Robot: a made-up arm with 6 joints.
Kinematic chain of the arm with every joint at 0, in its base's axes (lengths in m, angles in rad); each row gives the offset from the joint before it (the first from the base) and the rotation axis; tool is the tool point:
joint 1: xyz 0 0 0.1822 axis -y
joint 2: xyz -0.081 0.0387 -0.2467 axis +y
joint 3: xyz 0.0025 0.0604 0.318 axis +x
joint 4: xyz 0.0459 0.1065 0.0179 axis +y
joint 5: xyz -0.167 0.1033 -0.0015 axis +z
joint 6: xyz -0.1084 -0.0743 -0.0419 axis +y
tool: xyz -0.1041 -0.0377 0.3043
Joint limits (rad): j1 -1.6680..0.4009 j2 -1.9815..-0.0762 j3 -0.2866..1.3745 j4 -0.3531..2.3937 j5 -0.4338..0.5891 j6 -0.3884..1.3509
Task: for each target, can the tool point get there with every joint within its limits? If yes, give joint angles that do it. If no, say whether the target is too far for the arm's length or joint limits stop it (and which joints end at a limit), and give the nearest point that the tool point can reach.
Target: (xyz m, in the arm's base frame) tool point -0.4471 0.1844 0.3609
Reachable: yes | joints -0.0458 -1.5716 0.0754 2.1724 0.1267 0.4331
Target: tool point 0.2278 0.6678 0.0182
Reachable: no: joint limits stop it (at a limit: joint 1, joint 2, joint 3, joint 5, joint 6) | nearest point 0.4419 0.4610 -0.0946 | short by 0.318 m
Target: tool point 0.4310 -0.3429 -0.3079
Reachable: no: joint limits stop it (at a limit: joint 1, joint 2, joint 3, joint 5, joint 6) | nearest point 0.3836 -0.2299 -0.1750 | short by 0.181 m
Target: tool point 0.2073 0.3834 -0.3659
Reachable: no: joint limits stop it (at a limit: joint 1, joint 2, joint 3, joint 4, joint 6) | nearest point 0.2109 0.3800 -0.2770 | short by 0.089 m
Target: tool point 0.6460 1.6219 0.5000
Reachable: no: too far | nearest point 0.5291 0.4902 0.4718 | short by 1.138 m
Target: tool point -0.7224 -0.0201 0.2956
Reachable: yes | joints -0.0118 -0.7558 0.3599 0.4423 0.2850 -0.2574
